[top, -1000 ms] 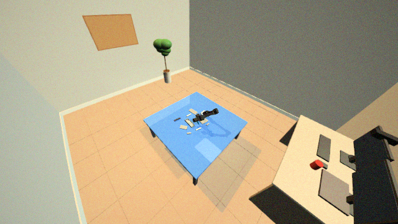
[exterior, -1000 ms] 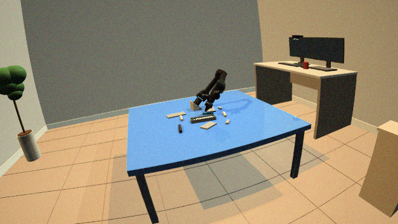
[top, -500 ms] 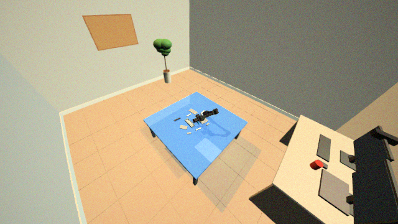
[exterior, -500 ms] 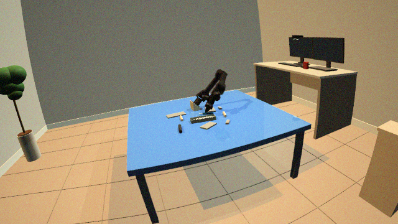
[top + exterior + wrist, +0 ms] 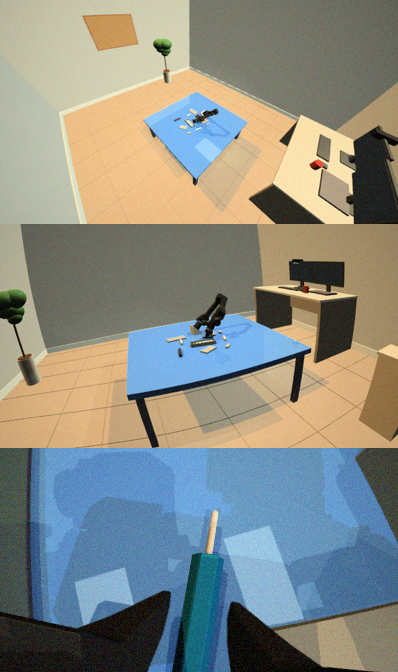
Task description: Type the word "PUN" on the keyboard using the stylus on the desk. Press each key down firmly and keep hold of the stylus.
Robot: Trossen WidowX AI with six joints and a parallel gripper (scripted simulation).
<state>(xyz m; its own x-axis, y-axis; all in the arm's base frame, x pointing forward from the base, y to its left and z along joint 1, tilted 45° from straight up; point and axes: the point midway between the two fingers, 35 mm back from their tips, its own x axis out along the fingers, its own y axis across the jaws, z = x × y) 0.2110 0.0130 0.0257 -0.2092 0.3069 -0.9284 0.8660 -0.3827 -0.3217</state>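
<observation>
Right now my gripper tip is 1 cm past the stylus and 1 cm to the left of it. The rest, counted from my gripper tip: stylus tip: 2 cm behind, 4 cm to the right; dark cylinder: 20 cm ahead, 28 cm to the right.
</observation>
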